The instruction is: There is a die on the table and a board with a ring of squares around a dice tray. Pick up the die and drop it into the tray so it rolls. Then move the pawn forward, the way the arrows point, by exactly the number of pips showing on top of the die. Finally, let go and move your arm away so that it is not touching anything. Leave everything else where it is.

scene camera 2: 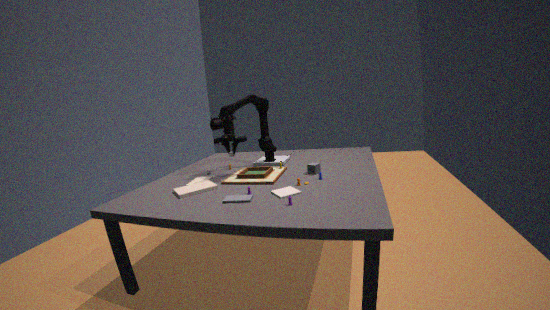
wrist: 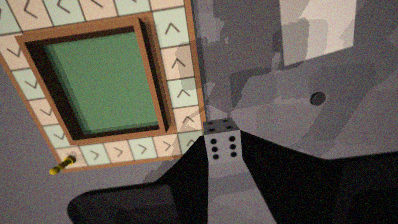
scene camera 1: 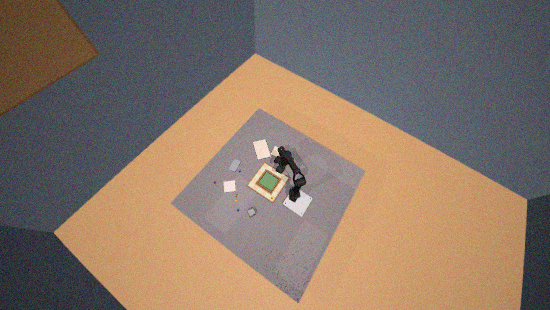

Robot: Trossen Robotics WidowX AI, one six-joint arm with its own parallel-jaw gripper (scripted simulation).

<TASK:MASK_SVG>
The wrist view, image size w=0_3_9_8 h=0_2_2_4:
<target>gripper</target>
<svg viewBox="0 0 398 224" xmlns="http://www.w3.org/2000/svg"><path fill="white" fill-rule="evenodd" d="M204 135L200 136L184 155L154 182L101 188L100 190L89 191L71 200L67 207L70 219L74 224L208 224L209 162ZM240 130L242 158L277 224L398 224L398 152L324 159L278 145Z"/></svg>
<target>white die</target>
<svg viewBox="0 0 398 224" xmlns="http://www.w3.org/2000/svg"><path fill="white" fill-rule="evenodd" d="M231 117L203 122L209 165L242 160L240 129Z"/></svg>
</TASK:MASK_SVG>
